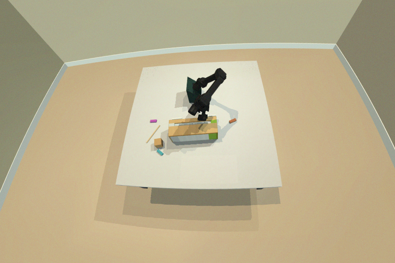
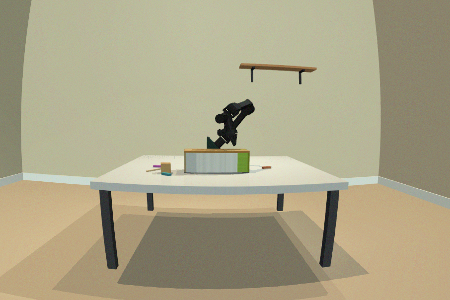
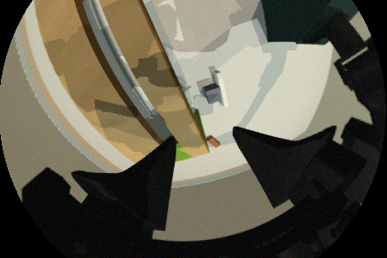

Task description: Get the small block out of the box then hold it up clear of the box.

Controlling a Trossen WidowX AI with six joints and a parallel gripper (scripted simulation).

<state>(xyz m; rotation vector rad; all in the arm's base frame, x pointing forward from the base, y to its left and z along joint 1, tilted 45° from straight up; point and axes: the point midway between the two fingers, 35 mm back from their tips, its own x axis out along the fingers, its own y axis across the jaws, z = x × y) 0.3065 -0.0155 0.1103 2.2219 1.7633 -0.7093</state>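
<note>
The dark grey block is 4 cm behind my gripper tip, 3 cm to the left of it and 13 cm below it. Also, from my gripper tip: tan cube: 14 cm ahead, 43 cm to the right, 12 cm below; thin stick: 4 cm ahead, 49 cm to the right, 15 cm below; box: 3 cm ahead, 13 cm to the right, 9 cm below.
</note>
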